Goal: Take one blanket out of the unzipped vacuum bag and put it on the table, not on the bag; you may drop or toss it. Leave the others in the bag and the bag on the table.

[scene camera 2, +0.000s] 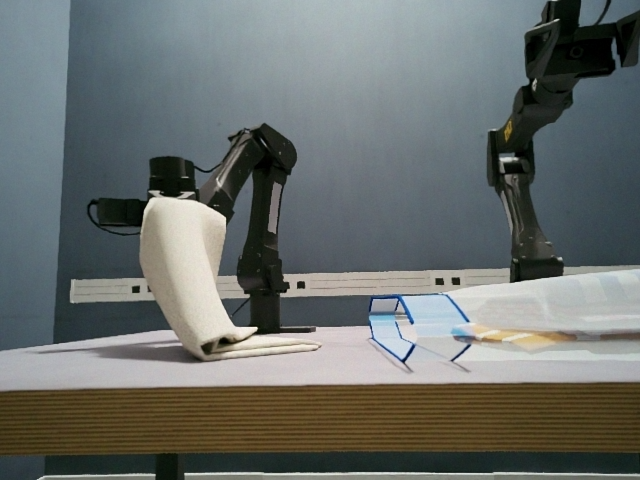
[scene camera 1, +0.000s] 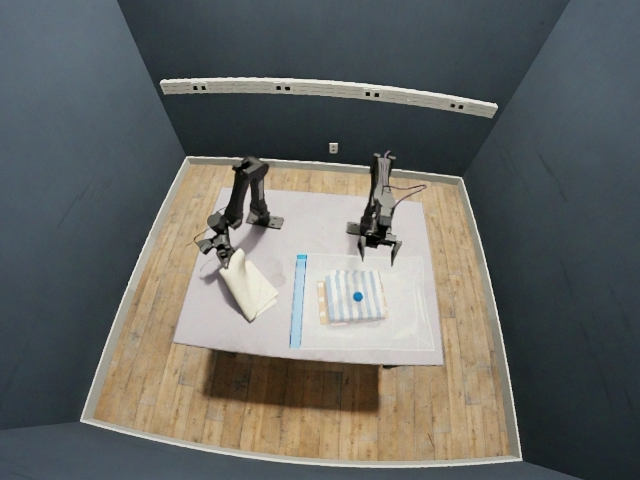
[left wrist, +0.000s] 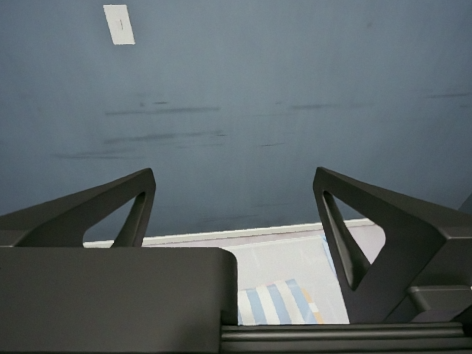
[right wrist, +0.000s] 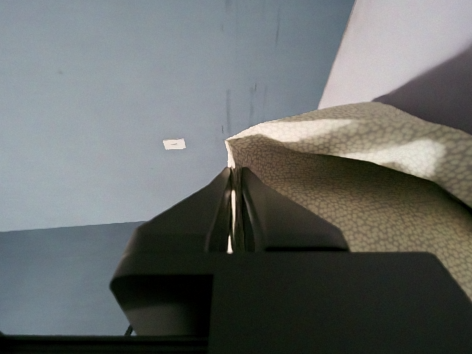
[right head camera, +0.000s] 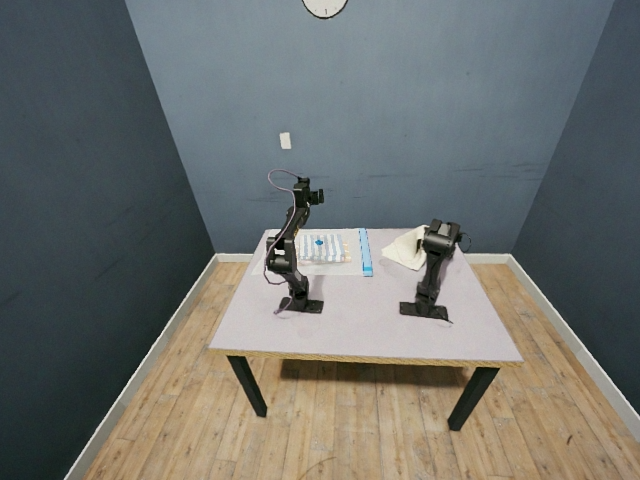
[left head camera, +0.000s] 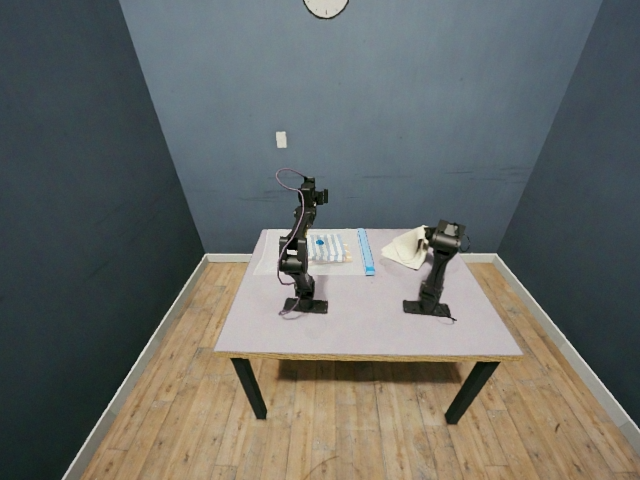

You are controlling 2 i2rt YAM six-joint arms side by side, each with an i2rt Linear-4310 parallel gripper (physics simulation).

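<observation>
A cream blanket (left head camera: 408, 249) (right head camera: 407, 249) (scene camera 1: 242, 284) (scene camera 2: 178, 268) (right wrist: 350, 185) is outside the bag. Its upper end is raised and its lower folds rest on the table, apart from the bag. My right gripper (scene camera 1: 226, 265) (right wrist: 236, 176) is shut on the blanket's raised edge; the blanket hides its fingertips in scene camera 2. The clear vacuum bag (scene camera 1: 408, 330) lies flat on the table, its blue-edged mouth toward the blanket. A blue-striped blanket (left head camera: 328, 249) (right head camera: 321, 249) (scene camera 1: 355, 307) (left wrist: 272, 302) lies inside over an orange-checked one (scene camera 1: 321, 304). My left gripper (scene camera 1: 378, 258) (left wrist: 234, 176) is open and empty, high above the table.
The bag's blue mouth strip (left head camera: 365, 250) (right head camera: 365, 250) (scene camera 1: 298, 304) (scene camera 2: 434, 315) lies between the cream blanket and the stacked ones. A blue round valve (left head camera: 320, 242) (scene camera 1: 357, 296) sits on the bag. The table's front edge (left head camera: 361, 356) is beyond the arm bases.
</observation>
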